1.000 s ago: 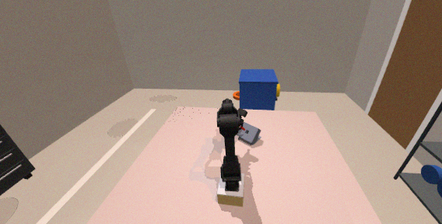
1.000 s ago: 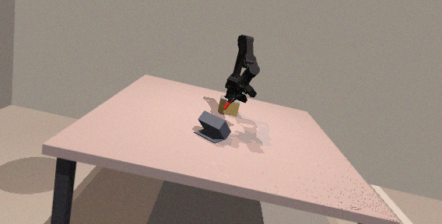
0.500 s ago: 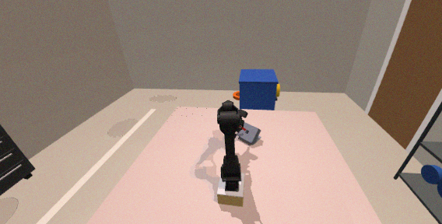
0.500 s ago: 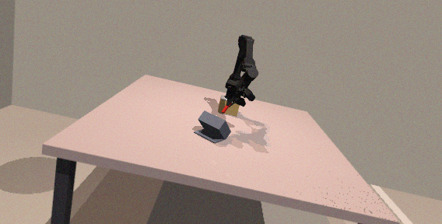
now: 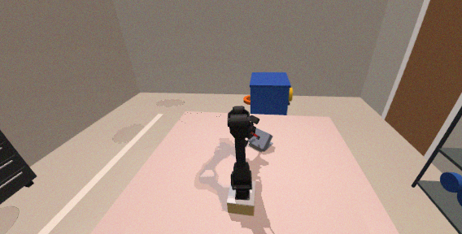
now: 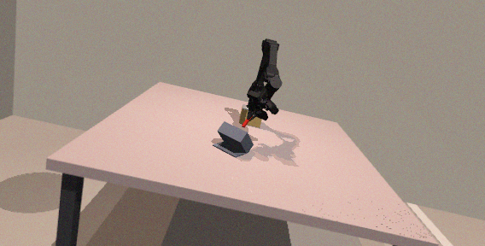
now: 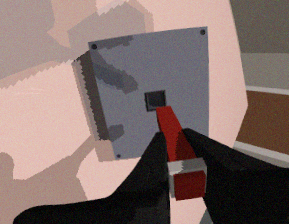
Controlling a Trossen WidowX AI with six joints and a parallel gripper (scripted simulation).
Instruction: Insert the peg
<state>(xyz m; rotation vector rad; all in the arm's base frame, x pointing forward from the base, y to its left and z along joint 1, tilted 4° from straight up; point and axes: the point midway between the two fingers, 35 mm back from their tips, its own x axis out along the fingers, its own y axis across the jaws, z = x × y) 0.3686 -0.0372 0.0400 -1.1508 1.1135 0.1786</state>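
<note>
Now: gripper tip 80 mm above the grey sloped panel, 50 mm short of it and 40 mm to the left of it. The rest, counted from my gripper tip: red peg: 10 mm to the left, 10 mm behind, 10 mm above.
</note>
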